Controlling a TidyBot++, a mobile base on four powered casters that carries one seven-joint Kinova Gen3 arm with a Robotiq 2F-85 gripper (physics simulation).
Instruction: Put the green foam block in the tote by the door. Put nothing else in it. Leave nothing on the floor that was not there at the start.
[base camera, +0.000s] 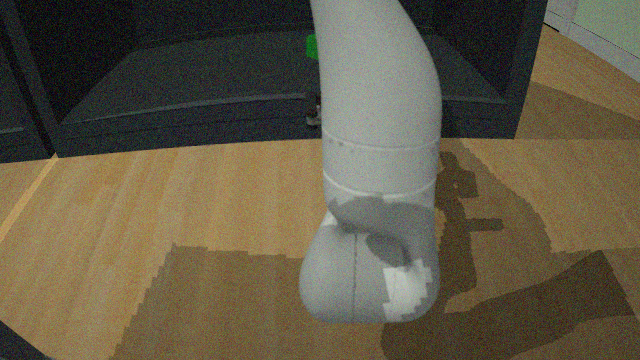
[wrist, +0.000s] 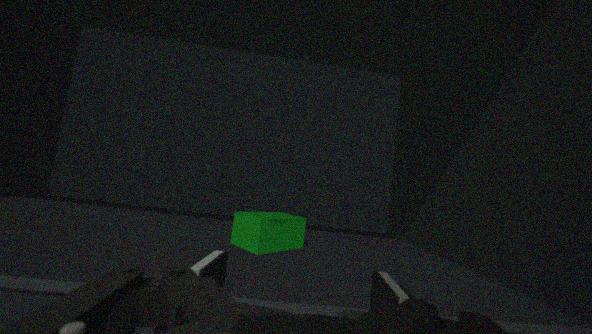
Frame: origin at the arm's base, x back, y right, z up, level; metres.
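Where they show: gripper, fingertip midpoint: (wrist: 297, 278).
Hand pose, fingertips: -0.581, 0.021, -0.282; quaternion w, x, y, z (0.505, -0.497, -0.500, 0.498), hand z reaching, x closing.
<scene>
Each offset is from my fingertips to the top centre of the thing, as dx, dy, dz. "*": to the spot under its first point.
The green foam block {-0.223, -0.047, +0.007} (base camera: 312, 47) (wrist: 268, 233) sits on the bottom board inside a dark shelf unit (base camera: 523, 85), near its back panel. In the base camera view the arm hides its right part. My gripper (wrist: 297, 278) is open and empty, its fingers wide apart. In the wrist view the block lies beyond the fingertips, between them but nearer the left one, and touches neither. In the base camera view most of the gripper is hidden behind the arm; a small part of it shows at the shelf's front edge. The tote does not show in either view.
The shelf unit has side walls on both sides of the opening and a raised front lip {* -0.050, +0.005, -0.038} (wrist: 300, 306) on its bottom board. Another dark compartment adjoins it on the left. A pale wall (base camera: 607, 25) stands at the far right. A dark edge (base camera: 20, 345) shows at the lower left.
</scene>
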